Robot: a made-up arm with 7 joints. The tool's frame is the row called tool.
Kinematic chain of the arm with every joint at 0, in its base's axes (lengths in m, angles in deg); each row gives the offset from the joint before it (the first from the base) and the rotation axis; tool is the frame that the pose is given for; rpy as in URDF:
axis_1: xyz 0 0 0.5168 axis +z
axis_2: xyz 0 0 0 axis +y
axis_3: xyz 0 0 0.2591 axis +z
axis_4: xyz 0.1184 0 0 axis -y
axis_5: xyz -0.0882 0 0.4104 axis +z
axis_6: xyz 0 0 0 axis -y
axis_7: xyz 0.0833 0 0 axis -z
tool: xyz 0 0 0 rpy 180 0 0
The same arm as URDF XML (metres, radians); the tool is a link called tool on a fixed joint. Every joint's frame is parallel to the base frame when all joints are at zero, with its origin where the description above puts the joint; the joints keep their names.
<robot name="arm">
<link name="base"/>
<link name="link1"/>
<link name="link2"/>
<link name="link3"/>
<link name="link4"/>
<link name="link5"/>
<link name="link6"/>
<link name="link7"/>
<link name="tool"/>
<joint name="axis_1" type="continuous"><parent link="base"/><child link="link1"/><origin xyz="0.0000 0.0000 0.5168"/><axis xyz="0 0 1"/></joint>
<joint name="axis_2" type="continuous"><parent link="link1"/><child link="link2"/><origin xyz="0.0000 0.0000 0.0000"/><axis xyz="0 1 0"/></joint>
<joint name="axis_3" type="continuous"><parent link="link2"/><child link="link3"/><origin xyz="0.0000 0.0000 0.2591"/><axis xyz="0 0 1"/></joint>
<joint name="axis_4" type="continuous"><parent link="link3"/><child link="link4"/><origin xyz="0.1184 0.0000 0.0000"/><axis xyz="0 -1 0"/></joint>
<joint name="axis_5" type="continuous"><parent link="link4"/><child link="link5"/><origin xyz="-0.0882 0.0000 0.4104"/><axis xyz="0 0 1"/></joint>
<joint name="axis_6" type="continuous"><parent link="link5"/><child link="link6"/><origin xyz="0.0000 0.0000 0.0000"/><axis xyz="0 -1 0"/></joint>
<joint name="axis_7" type="continuous"><parent link="link6"/><child link="link7"/><origin xyz="0.0833 0.0000 0.0000"/><axis xyz="0 0 -1"/></joint>
<joint name="tool_joint" type="fixed"><parent link="link7"/><child link="tool"/><origin xyz="0.0000 0.0000 0.0000" rpy="3.1416 0.0000 0.0000"/></joint>
</robot>

